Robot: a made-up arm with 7 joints. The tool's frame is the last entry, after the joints. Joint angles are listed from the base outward. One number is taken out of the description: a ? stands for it. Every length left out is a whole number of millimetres.
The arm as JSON. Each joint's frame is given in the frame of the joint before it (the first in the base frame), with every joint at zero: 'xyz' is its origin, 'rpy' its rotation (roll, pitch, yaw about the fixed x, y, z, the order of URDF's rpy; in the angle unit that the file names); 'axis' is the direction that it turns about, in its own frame. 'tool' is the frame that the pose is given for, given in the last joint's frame.
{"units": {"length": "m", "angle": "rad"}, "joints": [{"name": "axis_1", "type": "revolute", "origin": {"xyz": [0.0, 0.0, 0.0], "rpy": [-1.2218, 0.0, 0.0]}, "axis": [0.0, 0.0, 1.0]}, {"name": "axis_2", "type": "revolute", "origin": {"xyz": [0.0, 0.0, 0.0], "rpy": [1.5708, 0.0, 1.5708]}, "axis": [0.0, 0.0, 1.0]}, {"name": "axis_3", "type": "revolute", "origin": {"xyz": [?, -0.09, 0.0], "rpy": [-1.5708, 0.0, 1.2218]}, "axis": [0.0, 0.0, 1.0]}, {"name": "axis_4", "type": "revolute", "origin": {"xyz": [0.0, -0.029, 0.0], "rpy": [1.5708, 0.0, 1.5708]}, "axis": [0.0, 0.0, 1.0]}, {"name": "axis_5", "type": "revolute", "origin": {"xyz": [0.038, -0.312, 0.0], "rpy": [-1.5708, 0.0, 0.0]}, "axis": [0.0, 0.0, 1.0]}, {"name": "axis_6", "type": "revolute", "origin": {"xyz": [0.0, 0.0, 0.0], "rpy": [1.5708, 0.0, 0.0]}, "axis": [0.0, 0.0, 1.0]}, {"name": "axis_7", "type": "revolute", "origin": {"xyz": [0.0, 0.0, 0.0], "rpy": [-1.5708, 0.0, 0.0]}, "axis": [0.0, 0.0, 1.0]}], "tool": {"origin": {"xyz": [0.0, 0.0, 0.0], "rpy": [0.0, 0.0, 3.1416]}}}
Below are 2 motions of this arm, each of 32 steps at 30 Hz.
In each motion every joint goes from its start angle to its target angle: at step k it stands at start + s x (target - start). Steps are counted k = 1, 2, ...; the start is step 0. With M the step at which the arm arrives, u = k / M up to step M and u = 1 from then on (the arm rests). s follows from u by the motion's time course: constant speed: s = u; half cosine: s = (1 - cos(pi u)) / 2; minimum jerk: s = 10 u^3 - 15 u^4 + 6 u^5.
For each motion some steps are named. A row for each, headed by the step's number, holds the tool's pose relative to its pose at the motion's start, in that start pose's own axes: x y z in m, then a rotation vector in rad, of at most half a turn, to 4 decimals.
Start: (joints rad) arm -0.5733 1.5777 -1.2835 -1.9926 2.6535 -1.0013 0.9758
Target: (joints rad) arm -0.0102 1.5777 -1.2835 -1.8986 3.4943 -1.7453 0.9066
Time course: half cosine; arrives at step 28
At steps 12, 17, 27, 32:
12: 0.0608 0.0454 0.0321 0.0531 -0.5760 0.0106
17: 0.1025 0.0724 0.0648 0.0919 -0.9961 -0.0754
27: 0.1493 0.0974 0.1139 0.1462 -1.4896 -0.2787
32: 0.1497 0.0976 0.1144 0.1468 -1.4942 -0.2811

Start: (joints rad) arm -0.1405 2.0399 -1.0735 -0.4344 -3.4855 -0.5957 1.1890
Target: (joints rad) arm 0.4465 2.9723 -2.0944 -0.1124 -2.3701 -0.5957 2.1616
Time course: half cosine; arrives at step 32
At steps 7, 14, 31, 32:
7: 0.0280 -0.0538 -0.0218 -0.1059 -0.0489 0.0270
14: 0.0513 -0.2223 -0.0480 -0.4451 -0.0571 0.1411
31: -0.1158 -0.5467 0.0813 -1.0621 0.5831 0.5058
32: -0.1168 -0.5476 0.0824 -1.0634 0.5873 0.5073

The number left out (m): 0.247
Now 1 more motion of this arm.
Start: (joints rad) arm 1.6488 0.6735 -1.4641 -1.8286 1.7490 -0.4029 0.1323
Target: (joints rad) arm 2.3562 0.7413 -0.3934 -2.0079 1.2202 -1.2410 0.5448
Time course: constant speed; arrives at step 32
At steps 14, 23, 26, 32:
14: 0.0720 -0.0075 0.0211 -0.1999 -0.7672 0.0913
23: 0.1200 0.0019 0.0680 -0.3407 -1.2248 0.0166
26: 0.1341 0.0057 0.0890 -0.3933 -1.3612 -0.0389
32: 0.1584 0.0118 0.1376 -0.5095 -1.5954 -0.1993

